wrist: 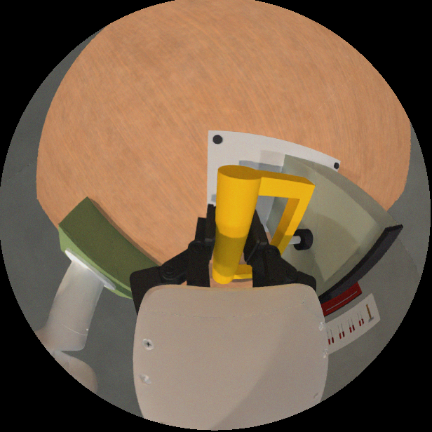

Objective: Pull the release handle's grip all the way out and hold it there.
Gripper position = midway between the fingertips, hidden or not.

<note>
In view: my gripper (228,218) and a yellow grip (238,186).
</note>
